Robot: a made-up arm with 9 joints.
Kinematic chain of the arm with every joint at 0, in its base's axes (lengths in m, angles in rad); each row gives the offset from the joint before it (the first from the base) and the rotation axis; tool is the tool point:
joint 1: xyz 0 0 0.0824 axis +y
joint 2: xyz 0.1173 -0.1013 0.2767 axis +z
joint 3: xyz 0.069 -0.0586 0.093 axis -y
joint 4: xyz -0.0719 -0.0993 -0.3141 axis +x
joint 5: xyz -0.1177 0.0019 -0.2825 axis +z
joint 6: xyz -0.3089 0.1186 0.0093 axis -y
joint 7: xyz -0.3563 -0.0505 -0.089 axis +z
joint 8: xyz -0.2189 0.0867 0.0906 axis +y
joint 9: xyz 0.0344 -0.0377 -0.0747 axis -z
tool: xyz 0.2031 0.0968 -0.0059
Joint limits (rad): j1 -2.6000..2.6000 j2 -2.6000..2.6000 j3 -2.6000..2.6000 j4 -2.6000..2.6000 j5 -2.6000..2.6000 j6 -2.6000..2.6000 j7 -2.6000..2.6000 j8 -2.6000..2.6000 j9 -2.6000..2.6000
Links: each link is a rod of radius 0.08 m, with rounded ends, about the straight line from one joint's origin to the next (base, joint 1, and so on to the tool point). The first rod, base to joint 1, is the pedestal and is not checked.
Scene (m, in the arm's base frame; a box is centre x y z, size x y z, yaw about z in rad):
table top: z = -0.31
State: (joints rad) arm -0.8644 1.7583 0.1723 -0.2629 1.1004 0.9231 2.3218 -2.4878 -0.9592
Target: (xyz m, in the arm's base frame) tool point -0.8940 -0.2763 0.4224
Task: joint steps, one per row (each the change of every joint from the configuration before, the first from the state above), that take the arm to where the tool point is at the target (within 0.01 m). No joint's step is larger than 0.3 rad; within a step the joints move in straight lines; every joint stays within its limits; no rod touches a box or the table.
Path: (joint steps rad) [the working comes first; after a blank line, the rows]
Joints at the target: -2.0716 1.5347 0.0665 -1.2774 1.1056 0.4723 2.5281 -2.4879 -0.6870
Straight joint move there: clear.

1: -0.2414 -0.0447 -0.0212 -0.2029 0.0010 -0.0902 0.0413 0.0000 0.0544
2: -0.2415 -0.0448 -0.0211 -0.2029 0.0011 -0.0901 0.0412 0.0000 0.0545
3: -0.2414 -0.0447 -0.0212 -0.2029 0.0010 -0.0902 0.0413 -0.0001 0.0544
4: -0.2415 -0.0447 -0.0212 -0.2029 0.0010 -0.0902 0.0412 0.0000 0.0545
5: -0.2414 -0.0447 -0.0211 -0.2029 0.0011 -0.0901 0.0413 0.0000 0.0544

